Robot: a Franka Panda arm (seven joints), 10 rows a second.
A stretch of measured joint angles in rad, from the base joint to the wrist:
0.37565 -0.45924 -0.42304 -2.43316 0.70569 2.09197 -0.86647
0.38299 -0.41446 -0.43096 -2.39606 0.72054 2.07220 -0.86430
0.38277 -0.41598 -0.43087 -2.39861 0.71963 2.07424 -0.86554
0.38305 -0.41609 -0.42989 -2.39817 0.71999 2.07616 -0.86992
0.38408 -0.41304 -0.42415 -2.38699 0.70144 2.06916 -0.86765
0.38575 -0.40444 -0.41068 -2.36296 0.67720 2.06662 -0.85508
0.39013 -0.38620 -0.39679 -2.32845 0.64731 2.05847 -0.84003
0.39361 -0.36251 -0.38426 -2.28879 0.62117 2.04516 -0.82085
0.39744 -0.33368 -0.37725 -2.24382 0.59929 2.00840 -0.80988
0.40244 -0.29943 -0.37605 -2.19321 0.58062 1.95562 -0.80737
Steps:
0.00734 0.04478 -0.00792 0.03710 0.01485 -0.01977 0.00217
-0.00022 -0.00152 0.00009 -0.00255 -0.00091 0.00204 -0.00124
0.00028 -0.00011 0.00098 0.00044 0.00036 0.00192 -0.00438
0.00103 0.00305 0.00574 0.01118 -0.01855 -0.00700 0.00227
0.00167 0.00860 0.01347 0.02403 -0.02424 -0.00254 0.01257
0.00438 0.01824 0.01389 0.03451 -0.02989 -0.00815 0.01505
0.00348 0.02369 0.01253 0.03966 -0.02614 -0.01331 0.01918
0.00383 0.02883 0.00701 0.04497 -0.02188 -0.03676 0.01097
0.00500 0.03425 0.00120 0.05061 -0.01867 -0.05278 0.00251

